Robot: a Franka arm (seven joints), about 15 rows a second.
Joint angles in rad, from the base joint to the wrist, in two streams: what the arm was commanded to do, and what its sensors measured. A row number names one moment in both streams.
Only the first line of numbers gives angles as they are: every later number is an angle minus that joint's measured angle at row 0.
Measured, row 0:
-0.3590 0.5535 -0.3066 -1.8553 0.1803 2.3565 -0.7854
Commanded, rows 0 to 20:
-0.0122 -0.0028 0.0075 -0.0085 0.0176 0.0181 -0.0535
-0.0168 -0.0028 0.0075 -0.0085 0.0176 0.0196 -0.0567
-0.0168 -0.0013 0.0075 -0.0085 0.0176 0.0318 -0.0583
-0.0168 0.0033 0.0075 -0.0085 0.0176 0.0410 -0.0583
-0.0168 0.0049 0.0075 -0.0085 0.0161 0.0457 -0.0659
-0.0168 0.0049 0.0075 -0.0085 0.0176 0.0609 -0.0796
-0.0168 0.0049 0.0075 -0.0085 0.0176 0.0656 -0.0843
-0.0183 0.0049 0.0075 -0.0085 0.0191 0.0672 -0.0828
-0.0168 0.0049 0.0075 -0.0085 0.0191 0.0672 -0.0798
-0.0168 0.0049 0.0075 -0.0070 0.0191 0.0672 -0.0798
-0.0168 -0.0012 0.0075 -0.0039 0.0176 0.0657 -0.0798
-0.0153 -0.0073 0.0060 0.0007 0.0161 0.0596 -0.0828
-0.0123 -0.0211 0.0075 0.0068 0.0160 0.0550 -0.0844
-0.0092 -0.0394 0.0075 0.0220 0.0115 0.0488 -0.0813
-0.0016 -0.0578 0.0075 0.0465 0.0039 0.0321 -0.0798
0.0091 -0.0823 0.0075 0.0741 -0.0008 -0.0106 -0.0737
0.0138 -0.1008 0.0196 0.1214 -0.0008 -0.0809 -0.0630
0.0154 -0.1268 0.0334 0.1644 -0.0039 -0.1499 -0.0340
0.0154 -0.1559 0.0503 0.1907 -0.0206 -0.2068 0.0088
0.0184 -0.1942 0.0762 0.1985 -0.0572 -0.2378 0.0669
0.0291 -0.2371 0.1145 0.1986 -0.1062 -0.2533 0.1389
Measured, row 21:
0.0188 -0.1240 0.0424 0.1828 -0.0166 -0.1604 -0.0071
